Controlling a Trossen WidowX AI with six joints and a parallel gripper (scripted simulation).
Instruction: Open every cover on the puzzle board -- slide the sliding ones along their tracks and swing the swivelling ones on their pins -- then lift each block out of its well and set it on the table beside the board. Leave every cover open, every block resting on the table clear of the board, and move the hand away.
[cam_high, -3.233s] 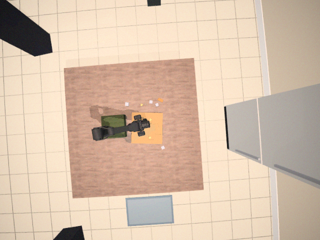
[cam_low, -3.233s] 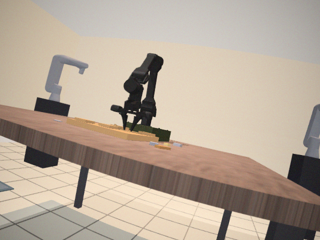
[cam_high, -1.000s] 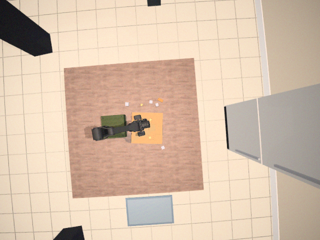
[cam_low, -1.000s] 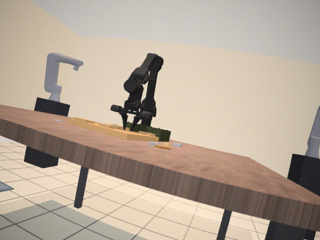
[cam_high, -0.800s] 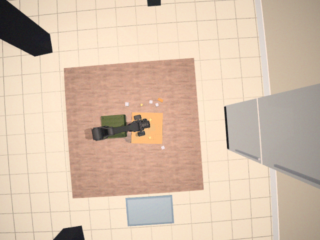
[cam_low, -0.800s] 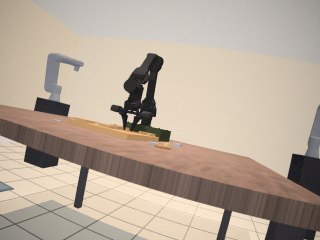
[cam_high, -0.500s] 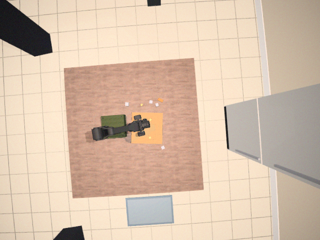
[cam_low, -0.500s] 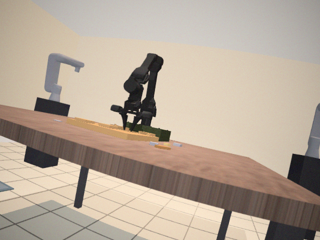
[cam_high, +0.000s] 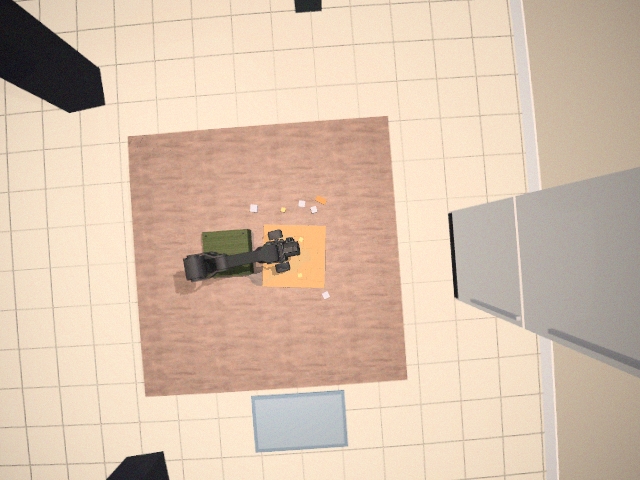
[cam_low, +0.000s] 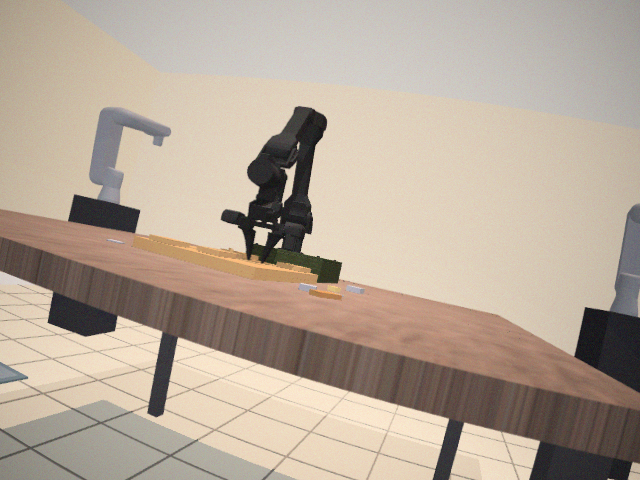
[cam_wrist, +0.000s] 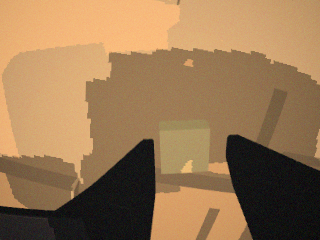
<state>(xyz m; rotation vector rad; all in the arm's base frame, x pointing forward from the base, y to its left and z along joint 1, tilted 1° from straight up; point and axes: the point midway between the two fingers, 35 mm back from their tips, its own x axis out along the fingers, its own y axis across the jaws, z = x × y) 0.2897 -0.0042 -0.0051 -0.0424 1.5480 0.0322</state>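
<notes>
Now: gripper tip 50 mm short of the puzzle board and 30 mm to the left of it.
</notes>
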